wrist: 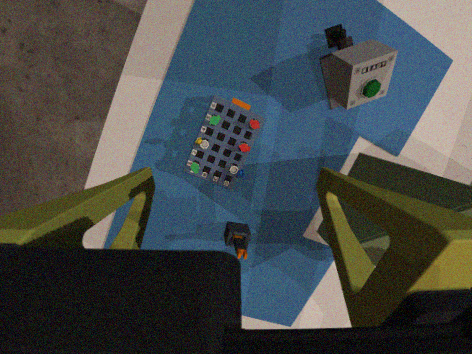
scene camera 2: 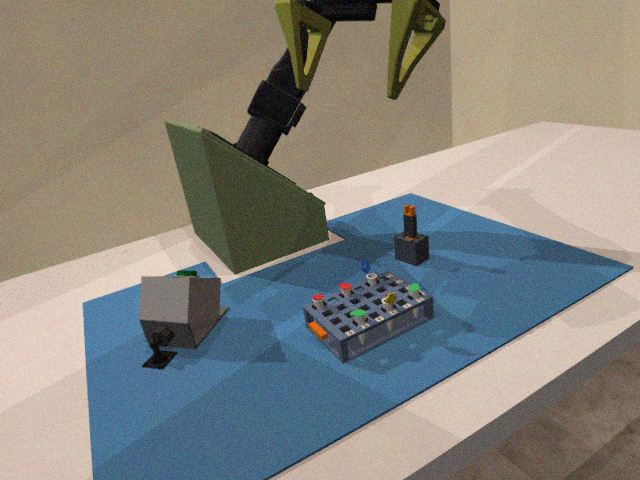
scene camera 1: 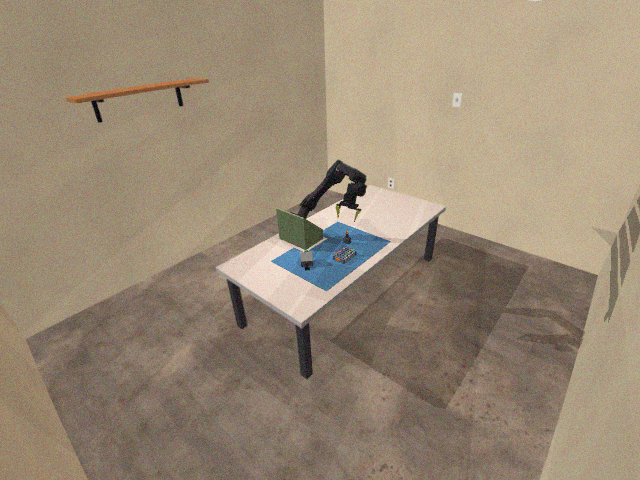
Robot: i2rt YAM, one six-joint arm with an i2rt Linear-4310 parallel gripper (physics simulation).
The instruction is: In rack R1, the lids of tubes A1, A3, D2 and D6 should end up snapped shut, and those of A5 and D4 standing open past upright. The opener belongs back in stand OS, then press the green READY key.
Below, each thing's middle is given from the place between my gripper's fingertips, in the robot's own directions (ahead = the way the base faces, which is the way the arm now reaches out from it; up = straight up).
The dark opener stand (scene camera 2: 416, 252) lies 250 mm below my hand, 170 mm to the left of it and 90 mm behind it. From my hand the other things lie so: grey box with green button (scene camera 2: 179, 311): 230 mm below, 180 mm behind, 160 mm to the right.
